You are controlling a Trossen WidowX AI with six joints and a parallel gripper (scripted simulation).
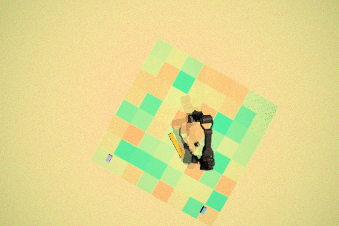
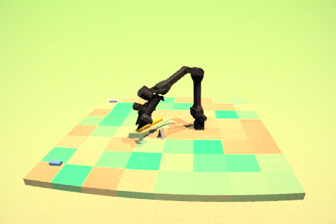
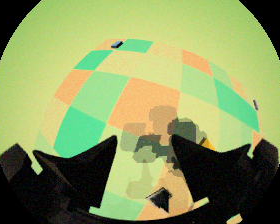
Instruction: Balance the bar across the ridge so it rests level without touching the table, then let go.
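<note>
The yellow bar is 3 cm behind my gripper tip, 25 cm to the right of it and 9 cm below it.
</note>
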